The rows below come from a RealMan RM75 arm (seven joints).
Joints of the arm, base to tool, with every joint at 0 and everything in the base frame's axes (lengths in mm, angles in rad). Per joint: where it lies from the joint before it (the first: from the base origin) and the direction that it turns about. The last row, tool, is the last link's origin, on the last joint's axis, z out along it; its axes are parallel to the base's.
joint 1: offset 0.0 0.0 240.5 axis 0 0 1
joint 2: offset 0.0 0.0 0.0 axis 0 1 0
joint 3: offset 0.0 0.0 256.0 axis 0 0 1
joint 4: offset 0.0 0.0 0.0 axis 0 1 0
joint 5: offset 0.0 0.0 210.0 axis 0 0 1
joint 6: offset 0.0 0.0 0.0 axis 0 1 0
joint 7: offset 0.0 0.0 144.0 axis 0 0 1
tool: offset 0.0 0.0 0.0
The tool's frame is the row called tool.
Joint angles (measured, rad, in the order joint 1, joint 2, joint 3, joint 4, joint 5, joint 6, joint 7), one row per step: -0.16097 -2.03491 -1.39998 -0.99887 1.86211 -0.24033 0.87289; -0.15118 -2.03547 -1.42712 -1.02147 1.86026 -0.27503 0.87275; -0.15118 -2.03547 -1.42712 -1.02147 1.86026 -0.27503 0.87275; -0.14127 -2.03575 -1.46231 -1.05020 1.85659 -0.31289 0.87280; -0.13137 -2.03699 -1.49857 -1.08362 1.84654 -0.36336 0.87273; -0.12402 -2.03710 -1.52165 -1.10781 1.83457 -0.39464 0.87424; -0.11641 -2.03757 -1.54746 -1.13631 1.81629 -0.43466 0.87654; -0.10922 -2.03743 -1.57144 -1.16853 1.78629 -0.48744 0.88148; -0.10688 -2.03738 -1.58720 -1.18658 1.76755 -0.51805 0.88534; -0.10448 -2.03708 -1.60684 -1.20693 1.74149 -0.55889 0.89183; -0.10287 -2.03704 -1.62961 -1.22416 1.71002 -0.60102 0.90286; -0.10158 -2.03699 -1.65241 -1.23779 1.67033 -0.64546 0.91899; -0.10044 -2.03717 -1.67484 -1.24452 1.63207 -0.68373 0.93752; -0.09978 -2.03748 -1.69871 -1.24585 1.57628 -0.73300 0.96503; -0.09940 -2.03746 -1.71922 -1.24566 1.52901 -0.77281 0.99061
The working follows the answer.
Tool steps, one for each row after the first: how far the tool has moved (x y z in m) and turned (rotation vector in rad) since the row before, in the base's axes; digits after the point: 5 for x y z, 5 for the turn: 0.00174 0.00017 0.00488 0.00085 -0.02205 0.00137; 0.00000 0.00000 0.00000 0.00000 0.00000 0.00000; 0.00263 0.00142 0.00766 0.00834 -0.02549 -0.00102; 0.00478 0.00101 0.00716 0.00136 -0.03564 -0.00536; 0.00361 0.00072 0.00557 0.00443 -0.02508 -0.00557; 0.00527 0.00068 0.00607 0.00217 -0.03312 -0.00964; 0.00799 0.00010 0.00536 -0.00686 -0.04406 -0.01814; 0.00505 0.00054 0.00375 -0.00225 -0.02555 -0.01288; 0.00627 0.00026 0.00445 -0.00549 -0.03283 -0.01769; 0.00595 0.00022 0.00506 -0.00374 -0.03458 -0.01902; 0.00604 -0.00022 0.00488 -0.00458 -0.03849 -0.02193; 0.00402 -0.00046 0.00466 -0.00135 -0.03371 -0.01823; 0.00499 -0.00127 0.00432 -0.00518 -0.04665 -0.02548; 0.00397 -0.00099 0.00434 -0.00013 -0.03700 -0.02394
Tool pose at each row, in the base's axes (x y z in m, rotation vector in rad; rounded; the steps above come from the unrounded poses): -0.31969 0.33464 -0.03540 -1.91404 -1.08607 -0.24407; -0.31795 0.33481 -0.03052 -1.91387 -1.10164 -0.26540; -0.31795 0.33481 -0.03052 -1.91387 -1.10164 -0.26540; -0.31532 0.33623 -0.02286 -1.90849 -1.11472 -0.29526; -0.31054 0.33724 -0.01570 -1.91198 -1.13275 -0.33410; -0.30693 0.33796 -0.01013 -1.91224 -1.14240 -0.36429; -0.30166 0.33863 -0.00406 -1.91684 -1.15428 -0.40367; -0.29367 0.33874 0.00130 -1.93422 -1.16886 -0.45438; -0.28861 0.33928 0.00505 -1.94409 -1.17423 -0.48612; -0.28234 0.33954 0.00950 -1.95941 -1.18104 -0.52645; -0.27639 0.33976 0.01456 -1.97366 -1.18658 -0.57045; -0.27036 0.33954 0.01944 -1.98986 -1.19190 -0.61998; -0.26633 0.33908 0.02410 -2.00065 -1.19571 -0.66445; -0.26135 0.33781 0.02842 -2.01774 -1.20209 -0.72501; -0.25737 0.33682 0.03276 -2.03012 -1.20086 -0.77708

